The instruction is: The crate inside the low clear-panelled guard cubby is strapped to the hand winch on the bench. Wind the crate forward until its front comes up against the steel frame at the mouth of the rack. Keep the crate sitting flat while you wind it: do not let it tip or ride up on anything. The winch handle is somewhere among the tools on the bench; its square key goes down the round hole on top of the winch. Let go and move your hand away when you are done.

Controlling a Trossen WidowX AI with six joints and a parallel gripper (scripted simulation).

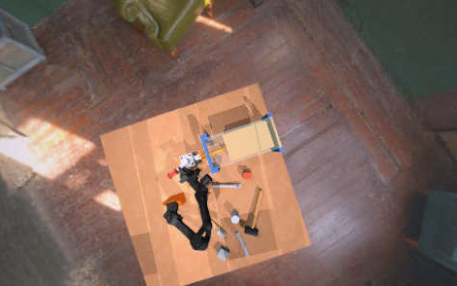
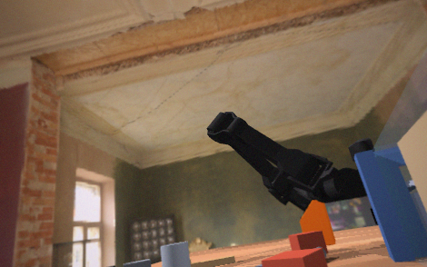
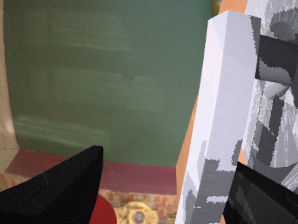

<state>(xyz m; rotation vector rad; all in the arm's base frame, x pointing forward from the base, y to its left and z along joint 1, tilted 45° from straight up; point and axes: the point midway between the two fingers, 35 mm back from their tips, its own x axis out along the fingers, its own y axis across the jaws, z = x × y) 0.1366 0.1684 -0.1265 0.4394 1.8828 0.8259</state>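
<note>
My gripper tip is 1 cm past the winch handle, 1 cm to the left of it and 1 cm above it. From my gripper tip the other things lie so: grey hand winch (3 cm ahead, 1 cm to the left, 10 cm below); red knob (4 cm behind, 3 cm to the right, 2 cm above); clear-panelled guard cubby (45 cm ahead, 4 cm to the left, 1 cm below).
</note>
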